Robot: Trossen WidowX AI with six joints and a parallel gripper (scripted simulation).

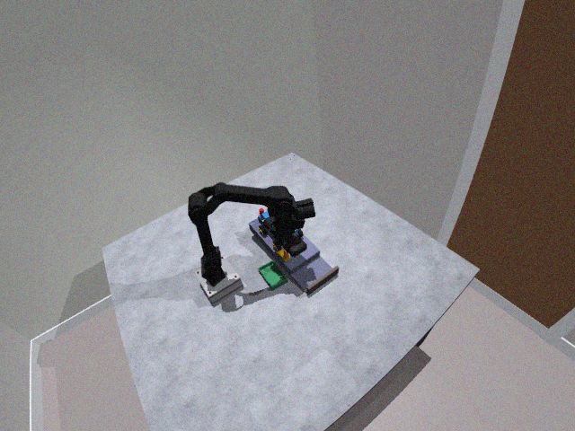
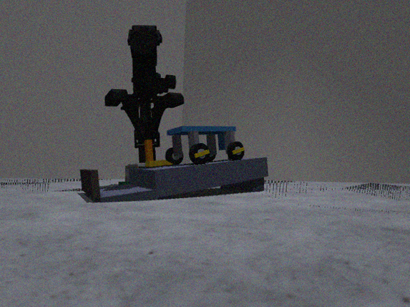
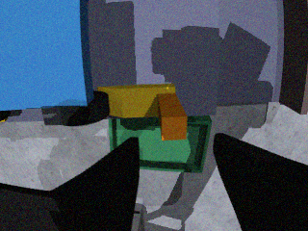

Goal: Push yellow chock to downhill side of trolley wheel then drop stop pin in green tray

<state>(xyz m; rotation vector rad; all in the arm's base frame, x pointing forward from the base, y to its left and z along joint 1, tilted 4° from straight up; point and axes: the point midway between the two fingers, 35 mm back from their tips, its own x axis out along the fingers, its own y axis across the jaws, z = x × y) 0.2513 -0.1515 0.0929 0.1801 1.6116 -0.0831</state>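
The red-headed stop pin lies 70 mm ahead of my gripper tip, 220 mm to the left of it and 10 mm below it. The rest, counted from my gripper tip: ramp: 80 mm ahead, 110 mm to the left, 90 mm below; blue-topped trolley: 80 mm ahead, 110 mm to the left, 30 mm below; yellow chock: 10 mm ahead, 30 mm to the left, 60 mm below.
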